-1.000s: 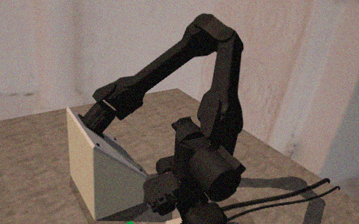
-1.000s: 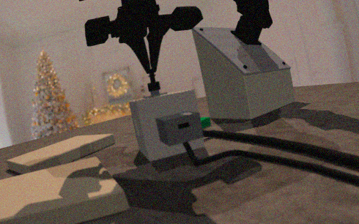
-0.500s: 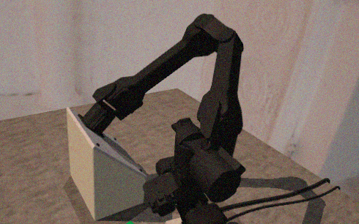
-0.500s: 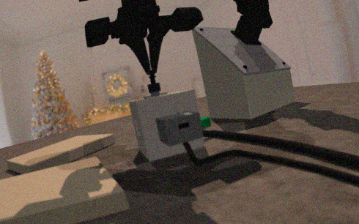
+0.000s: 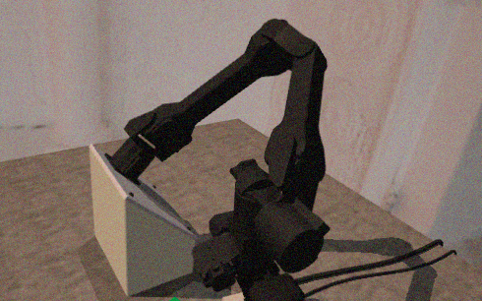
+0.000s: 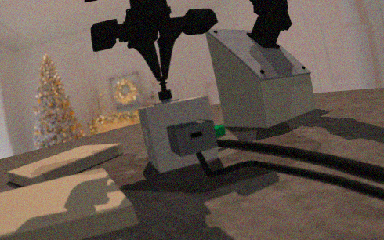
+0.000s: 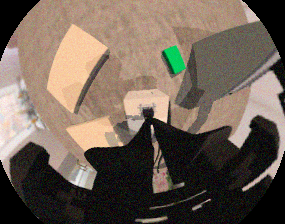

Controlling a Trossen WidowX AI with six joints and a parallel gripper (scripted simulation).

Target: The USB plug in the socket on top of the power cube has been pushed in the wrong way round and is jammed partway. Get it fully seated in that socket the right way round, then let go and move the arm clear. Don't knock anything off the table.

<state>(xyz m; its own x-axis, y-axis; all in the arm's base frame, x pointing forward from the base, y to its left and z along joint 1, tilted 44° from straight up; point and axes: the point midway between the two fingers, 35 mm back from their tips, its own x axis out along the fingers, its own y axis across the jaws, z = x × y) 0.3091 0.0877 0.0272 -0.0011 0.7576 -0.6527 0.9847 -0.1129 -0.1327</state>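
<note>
The black USB plug lies 2 cm below my gripper tip. From my gripper tip the other things lie so: green block 10 cm behind, 8 cm to the right, 10 cm below.
</note>
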